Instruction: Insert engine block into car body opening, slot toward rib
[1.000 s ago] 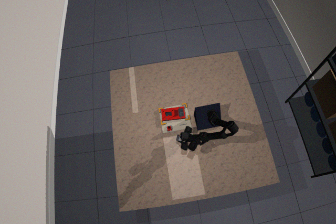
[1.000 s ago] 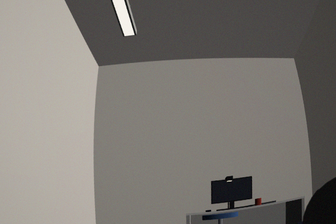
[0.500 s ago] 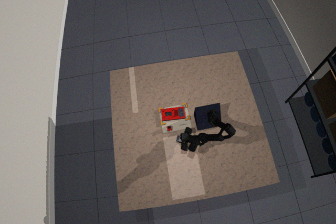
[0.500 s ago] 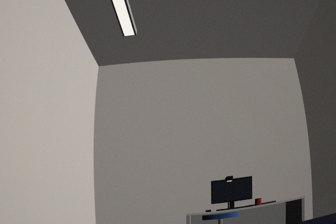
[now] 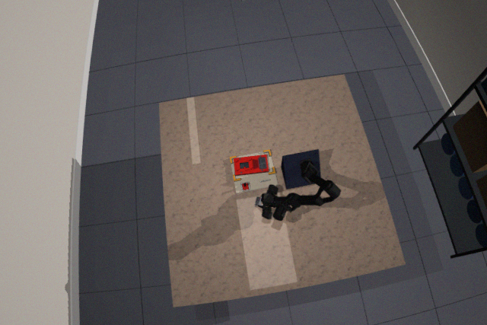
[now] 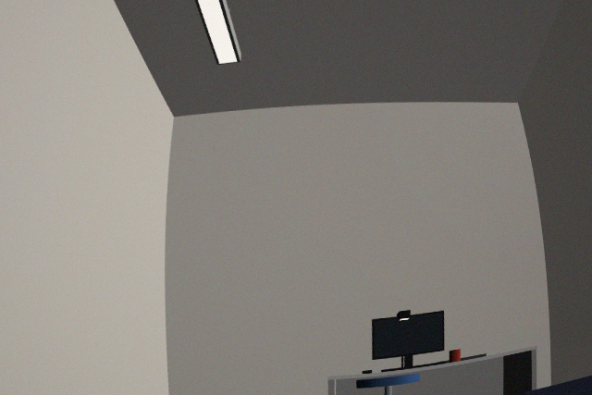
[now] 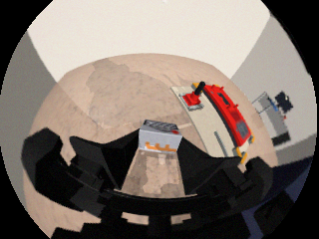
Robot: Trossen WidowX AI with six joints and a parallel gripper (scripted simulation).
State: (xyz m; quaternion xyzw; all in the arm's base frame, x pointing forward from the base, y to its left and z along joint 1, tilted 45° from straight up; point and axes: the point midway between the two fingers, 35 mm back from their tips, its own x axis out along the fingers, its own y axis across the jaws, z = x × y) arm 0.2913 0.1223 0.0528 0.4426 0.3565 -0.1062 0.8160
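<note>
Right now my gripper tip is right at the grey engine block.
</note>
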